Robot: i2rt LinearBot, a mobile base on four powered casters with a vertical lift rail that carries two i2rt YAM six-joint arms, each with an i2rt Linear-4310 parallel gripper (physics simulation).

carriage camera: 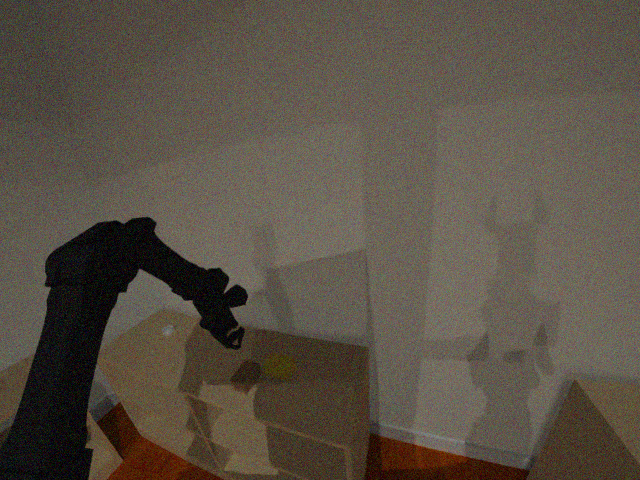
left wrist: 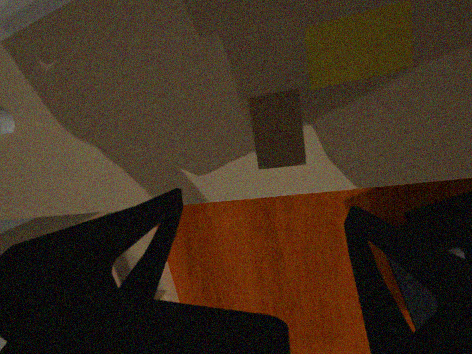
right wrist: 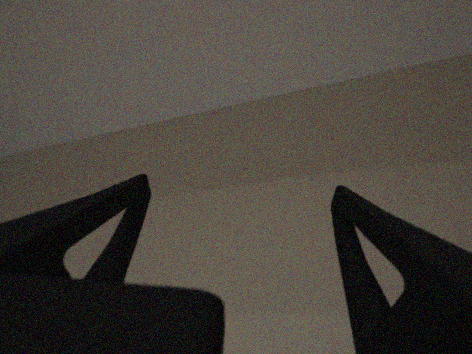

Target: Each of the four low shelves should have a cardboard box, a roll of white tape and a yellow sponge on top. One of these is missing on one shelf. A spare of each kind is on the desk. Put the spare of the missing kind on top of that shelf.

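Places are measured from the left arm's base along level axes (x ahead, y left, z up), in centimetres.
Where they show: left gripper, fingertip midpoint: (carriage camera: 229, 340) (left wrist: 263, 206); right gripper, fingertip midpoint: (right wrist: 239, 189).
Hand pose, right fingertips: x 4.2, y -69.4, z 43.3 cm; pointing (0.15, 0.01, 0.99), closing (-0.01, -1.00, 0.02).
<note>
After its pixels a point has its place.
A low wooden shelf (carriage camera: 320, 400) @(x 42.1, y -26.5, z -29.0 cm) (left wrist: 135, 95) @(x 65.5, y 18.6, z -29.0 cm) stands against the wall. On its top are a brown cardboard box (carriage camera: 246, 374) @(x 48.6, y -1.0, z -24.0 cm) (left wrist: 278, 130) @(x 49.9, y -0.1, z -24.0 cm), a yellow sponge (carriage camera: 279, 366) @(x 52.1, y -11.9, z -24.5 cm) (left wrist: 359, 47) @(x 53.9, y -11.4, z -24.5 cm) and a roll of white tape (carriage camera: 168, 330) @(x 76.6, y 49.4, z -26.8 cm) (left wrist: 6, 123) @(x 76.7, y 48.9, z -27.6 cm). The box stands near the sponge; the tape is farther off at the left. My left gripper (carriage camera: 235, 338) @(x 47.3, y 0.6, z -7.5 cm) (left wrist: 263, 206) @(x 47.3, y 0.6, z -7.5 cm) is open and empty, above the shelf and apart from the box. My right gripper (right wrist: 239, 189) @(x 4.2, y -69.4, z 43.3 cm) is open and empty, facing the wall. The desk and its spares do not show.
Part of another wooden unit (carriage camera: 578, 439) @(x 32.6, y -106.7, z -44.2 cm) shows at the lower right of the carriage view. More wooden furniture (carriage camera: 12, 382) @(x 46.9, y 104.7, z -29.0 cm) shows at the left edge, behind my left arm. Orange floor (carriage camera: 155, 454) @(x 55.4, y 66.3, z -90.1 cm) (left wrist: 265, 250) @(x -3.0, y 37.7, z -90.0 cm) lies in front of the shelf. The wall (carriage camera: 310, 180) @(x 72.8, y -28.3, z 37.1 cm) rises behind it.
</note>
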